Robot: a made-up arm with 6 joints. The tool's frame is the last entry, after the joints.
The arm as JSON. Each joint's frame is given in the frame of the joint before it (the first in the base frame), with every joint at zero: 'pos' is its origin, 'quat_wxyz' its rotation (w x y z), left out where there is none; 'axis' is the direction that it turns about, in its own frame. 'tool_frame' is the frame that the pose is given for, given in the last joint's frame.
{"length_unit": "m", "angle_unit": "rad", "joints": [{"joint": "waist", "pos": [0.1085, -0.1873, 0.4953], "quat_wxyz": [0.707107, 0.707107, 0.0, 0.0], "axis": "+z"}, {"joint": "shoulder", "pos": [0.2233, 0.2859, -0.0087], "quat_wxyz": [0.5, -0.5, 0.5, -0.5], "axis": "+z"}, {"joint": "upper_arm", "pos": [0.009, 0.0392, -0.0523], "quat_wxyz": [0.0, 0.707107, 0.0, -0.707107], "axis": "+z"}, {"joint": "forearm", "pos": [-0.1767, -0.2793, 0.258], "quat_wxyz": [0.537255, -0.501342, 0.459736, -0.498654], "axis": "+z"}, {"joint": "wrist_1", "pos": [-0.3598, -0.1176, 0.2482], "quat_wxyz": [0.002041, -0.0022, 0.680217, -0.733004], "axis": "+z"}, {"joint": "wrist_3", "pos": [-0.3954, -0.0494, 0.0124], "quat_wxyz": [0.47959, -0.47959, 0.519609, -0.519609], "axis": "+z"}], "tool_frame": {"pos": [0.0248, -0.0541, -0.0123], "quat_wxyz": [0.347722, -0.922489, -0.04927, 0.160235]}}
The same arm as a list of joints. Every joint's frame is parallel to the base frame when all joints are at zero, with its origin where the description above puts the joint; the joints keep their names.
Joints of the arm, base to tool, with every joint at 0 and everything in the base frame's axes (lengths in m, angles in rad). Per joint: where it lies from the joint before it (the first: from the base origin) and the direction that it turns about. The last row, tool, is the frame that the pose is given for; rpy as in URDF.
waist: origin 0.1085 -0.1873 0.4953 axis 0 -1 0
shoulder: origin 0.2233 0.0087 0.2859 axis 1 0 0
upper_arm: origin -0.0523 0.0392 -0.0090 axis 0 0 1
forearm: origin 0.1767 0.2793 0.2580 axis -0.993984 -0.080199 0.074599
wrist_1: origin -0.2091 -0.3785 0.1336 axis 0 0 1
wrist_3: origin -0.0809 0.3902 0.0124 axis 0 -1 0
tool: origin -0.0248 0.0123 0.0541 rpy 2.2640 0.2037 2.8714

